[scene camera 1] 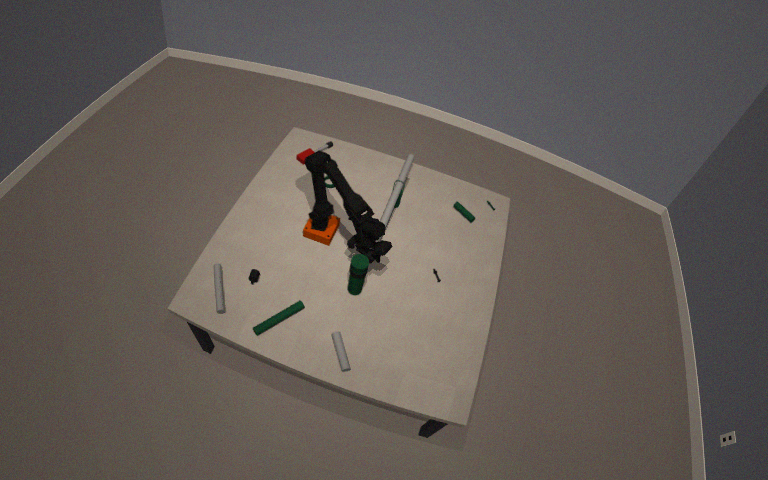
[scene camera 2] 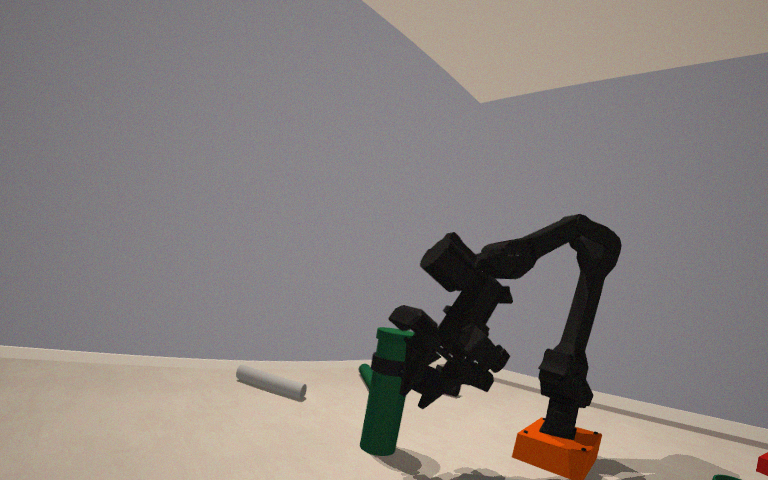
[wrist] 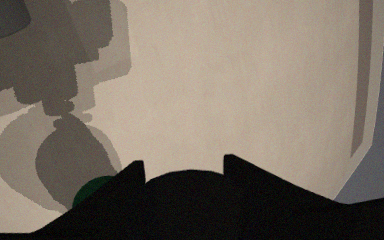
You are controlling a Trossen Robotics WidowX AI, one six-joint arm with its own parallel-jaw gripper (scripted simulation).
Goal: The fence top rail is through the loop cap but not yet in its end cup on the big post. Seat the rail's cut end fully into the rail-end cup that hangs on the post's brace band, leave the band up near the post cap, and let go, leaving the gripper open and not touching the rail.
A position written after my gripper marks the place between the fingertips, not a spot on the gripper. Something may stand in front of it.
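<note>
Here is my gripper (scene camera 2: 411, 401), (wrist: 184, 166), visible to me in the scene. I see a green post (scene camera 2: 382, 420) too.
</note>
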